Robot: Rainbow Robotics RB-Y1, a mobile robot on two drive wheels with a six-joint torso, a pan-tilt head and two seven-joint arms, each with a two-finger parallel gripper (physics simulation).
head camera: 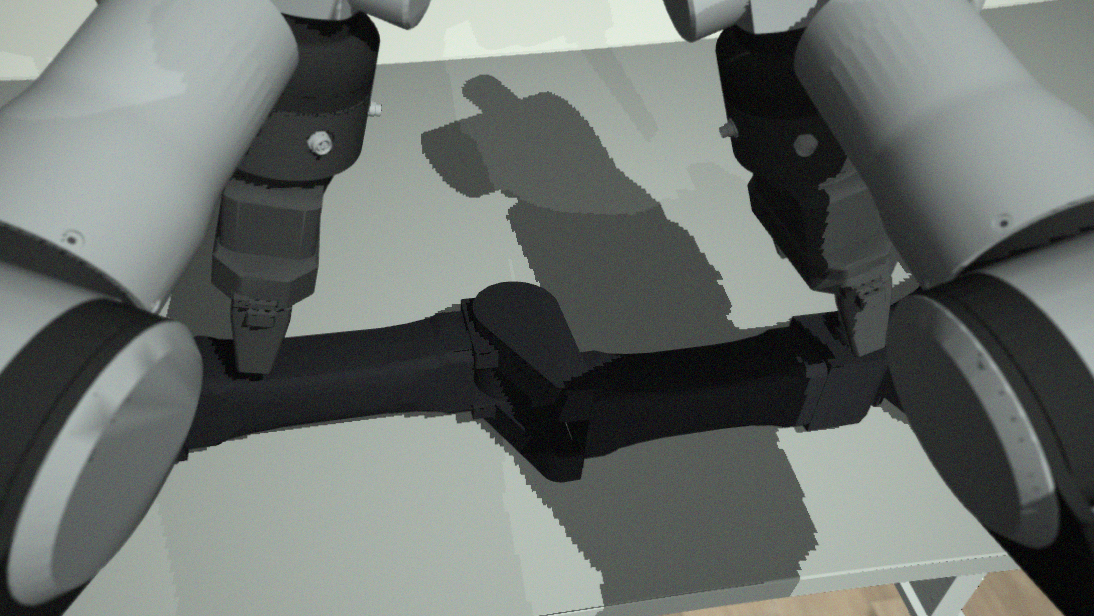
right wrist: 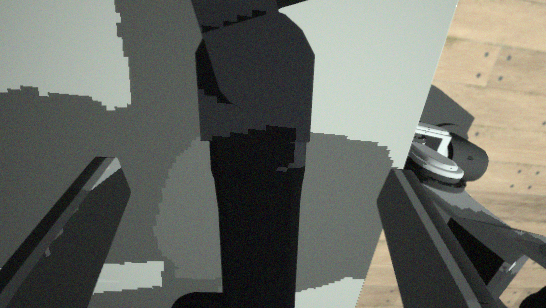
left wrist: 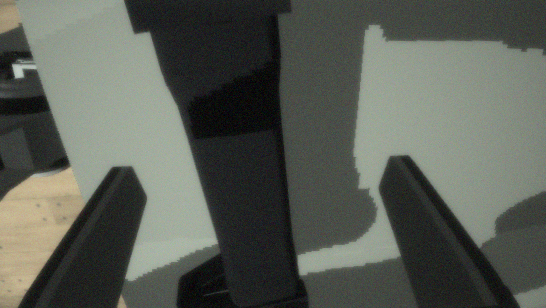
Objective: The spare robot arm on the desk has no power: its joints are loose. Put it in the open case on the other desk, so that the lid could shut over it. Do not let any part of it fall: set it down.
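Places are measured from the robot's base along level axes (x down, y back, z left), in millimetres.
Where they show: left gripper, between the fingertips: (head camera: 261,306) (left wrist: 262,177); right gripper, between the fingertips: (head camera: 827,296) (right wrist: 255,180).
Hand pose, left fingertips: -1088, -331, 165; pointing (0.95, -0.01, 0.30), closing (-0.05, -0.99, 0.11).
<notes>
After its pixels a point has its place, as x, y, z.
The spare robot arm (head camera: 367,374) (left wrist: 242,190) (right wrist: 257,215) is black and lies across the desk, with a bulky joint at its middle in the head view. My left gripper (head camera: 256,371) (left wrist: 262,177) @(-1088, -331, 165) is open above its left link; in the left wrist view the link runs between the spread fingertips, with space on both sides. My right gripper (head camera: 866,352) (right wrist: 255,180) @(-1072, -338, -220) is open above the right part of the arm, near a blocky joint; in the right wrist view the arm runs between the fingertips, touching neither. Both outer ends are partly hidden by my arms. The open case does not show.
The pale desk (head camera: 344,520) @(-951, -252, 124) (left wrist: 130,125) @(-950, -224, 136) (right wrist: 370,65) @(-950, -257, -266) carries broad dark shadows. Its front edge crosses the lower right of the head view, with a desk leg and wooden floor (head camera: 1010,596) @(0, -651, -884) (right wrist: 500,105) @(0, 798, -203) beyond. Parts of my own body show beside the desk edge in both wrist views.
</notes>
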